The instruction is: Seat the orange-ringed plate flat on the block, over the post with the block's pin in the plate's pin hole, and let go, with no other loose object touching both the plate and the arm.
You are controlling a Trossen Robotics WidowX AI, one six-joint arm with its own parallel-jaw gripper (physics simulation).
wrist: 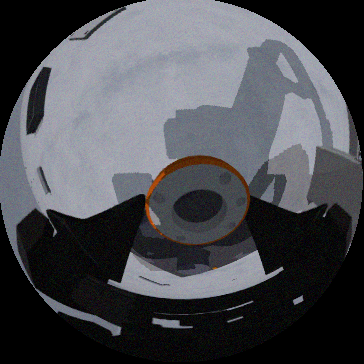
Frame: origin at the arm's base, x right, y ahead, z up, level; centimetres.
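Where they show: gripper, fingertip midpoint: [193, 198].
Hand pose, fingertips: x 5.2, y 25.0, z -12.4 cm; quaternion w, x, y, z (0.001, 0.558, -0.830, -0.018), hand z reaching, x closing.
Observation:
Each offset is from my fingertips to the top centre of the thing. "spot": to the spot under its first point.
The orange-ringed plate {dx +1.0, dy -0.5, dz +3.4 cm} [200, 175] is a grey disc with a large central hole, several small holes and an orange rim. In the wrist view it shows between the fingertips, a little below the middle. My gripper [193, 198] is open, with one black finger on each side of the plate and close to its edges. It holds nothing. The dark block {spot: dx -8.9, dy -2.3, dz +2.3 cm} [234, 256] lies partly hidden below and behind the plate in the view. A small orange spot {spot: dx -10.7, dy +0.5, dz +2.6 cm} [215, 268] shows near its lower edge. The post and the pin hole cannot be made out clearly, nor whether the plate touches the block.
A grey box [334, 175] stands at the right. A black block [38, 102] and a thin dark bar {dx +12.9, dy +26.8, dz +1.4 cm} [44, 180] lie at the left. A flat piece [102, 22] shows at the upper left edge. The arm's shadow falls across the pale surface.

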